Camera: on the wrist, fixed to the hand. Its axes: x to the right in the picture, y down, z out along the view.
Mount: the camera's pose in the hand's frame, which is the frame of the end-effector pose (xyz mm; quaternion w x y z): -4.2 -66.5 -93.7 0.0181 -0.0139 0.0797 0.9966
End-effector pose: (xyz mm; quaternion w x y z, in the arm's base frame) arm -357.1 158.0 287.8 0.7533 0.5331 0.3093 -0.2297
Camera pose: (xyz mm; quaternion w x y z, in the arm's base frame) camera -425.7 224.9 224.3 0.2253 0.3257 -0.4624 0.7933
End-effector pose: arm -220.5 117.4 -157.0 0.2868 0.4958 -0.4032 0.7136
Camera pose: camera -209.9 231.9 -158.7 0.6670 0.4537 0.4885 -0.3327
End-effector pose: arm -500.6 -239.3 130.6 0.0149 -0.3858 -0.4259 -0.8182
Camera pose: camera -579.1 -264.6 50.5 0.8443 -0.3664 0.3893 -0.0366
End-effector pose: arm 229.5 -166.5 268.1 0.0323 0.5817 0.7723 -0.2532
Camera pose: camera 192.9 -143.0 374.5 0.1995 0.7999 -0.5596 0.0847
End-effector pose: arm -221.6 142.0 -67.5 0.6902 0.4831 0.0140 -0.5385
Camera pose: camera -226.8 212.1 -158.5 0.5548 0.0560 -0.4187 0.7168
